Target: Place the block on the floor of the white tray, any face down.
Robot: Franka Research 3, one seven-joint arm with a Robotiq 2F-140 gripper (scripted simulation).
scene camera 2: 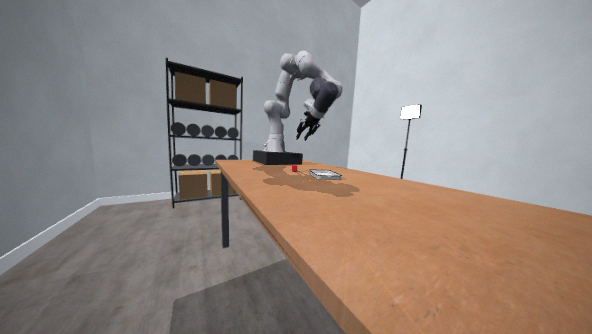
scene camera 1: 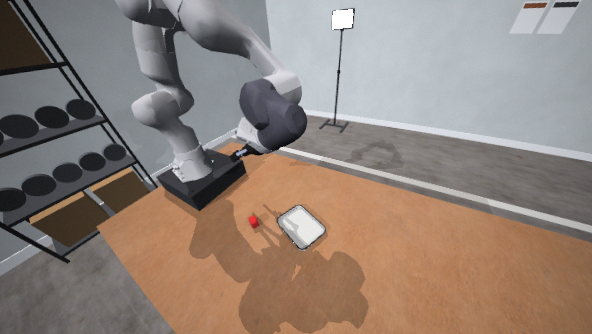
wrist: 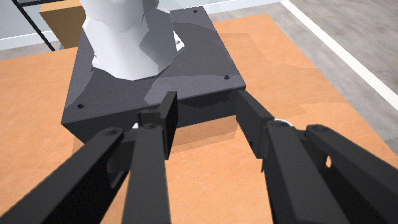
Labels:
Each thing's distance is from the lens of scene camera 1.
white tray (scene camera 1: 303,228): 0.68 m

